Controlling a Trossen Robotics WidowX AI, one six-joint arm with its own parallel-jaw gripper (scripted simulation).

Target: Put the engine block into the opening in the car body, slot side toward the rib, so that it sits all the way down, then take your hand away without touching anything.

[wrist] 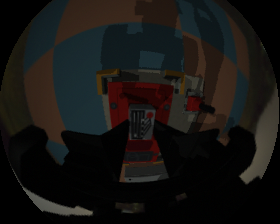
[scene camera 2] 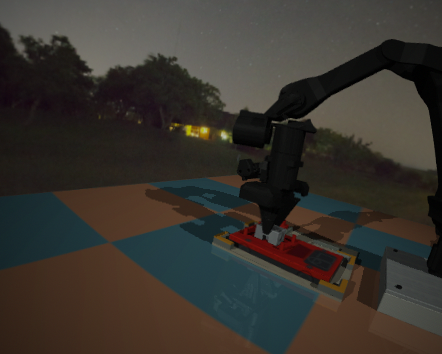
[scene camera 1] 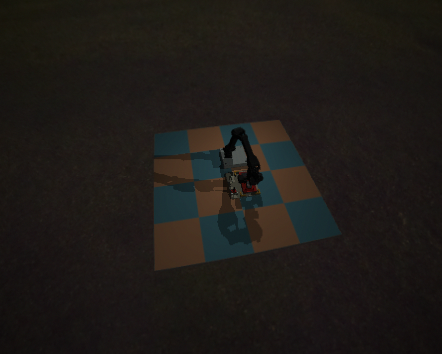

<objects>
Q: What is my gripper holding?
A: An engine block.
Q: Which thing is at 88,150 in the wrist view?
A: My gripper.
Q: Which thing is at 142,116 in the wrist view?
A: An engine block.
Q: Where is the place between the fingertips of my gripper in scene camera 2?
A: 270,231
</objects>
